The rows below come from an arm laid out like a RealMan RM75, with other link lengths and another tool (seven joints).
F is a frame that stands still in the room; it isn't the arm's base.
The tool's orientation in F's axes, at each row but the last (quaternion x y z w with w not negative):
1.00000 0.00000 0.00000 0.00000
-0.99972 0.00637 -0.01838 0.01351
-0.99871 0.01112 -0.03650 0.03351
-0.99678 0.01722 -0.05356 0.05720
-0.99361 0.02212 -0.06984 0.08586
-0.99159 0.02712 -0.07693 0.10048
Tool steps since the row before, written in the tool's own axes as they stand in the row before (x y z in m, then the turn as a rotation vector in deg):
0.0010 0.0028 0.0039 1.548 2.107 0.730
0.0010 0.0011 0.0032 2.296 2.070 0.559
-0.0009 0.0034 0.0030 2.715 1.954 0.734
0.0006 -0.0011 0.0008 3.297 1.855 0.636
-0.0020 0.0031 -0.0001 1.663 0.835 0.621
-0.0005 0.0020 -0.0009 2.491 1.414 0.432
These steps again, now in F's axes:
0.0010 -0.0028 -0.0039 1.548 -2.107 -0.730
0.0011 -0.0010 -0.0032 2.290 -2.084 -0.531
-0.0007 -0.0032 -0.0033 2.723 -1.968 -0.667
0.0007 0.0012 -0.0006 3.293 -1.904 -0.498
-0.0021 -0.0030 -0.0007 1.707 -0.811 -0.526
-0.0007 -0.0021 0.0004 2.472 -1.472 -0.339

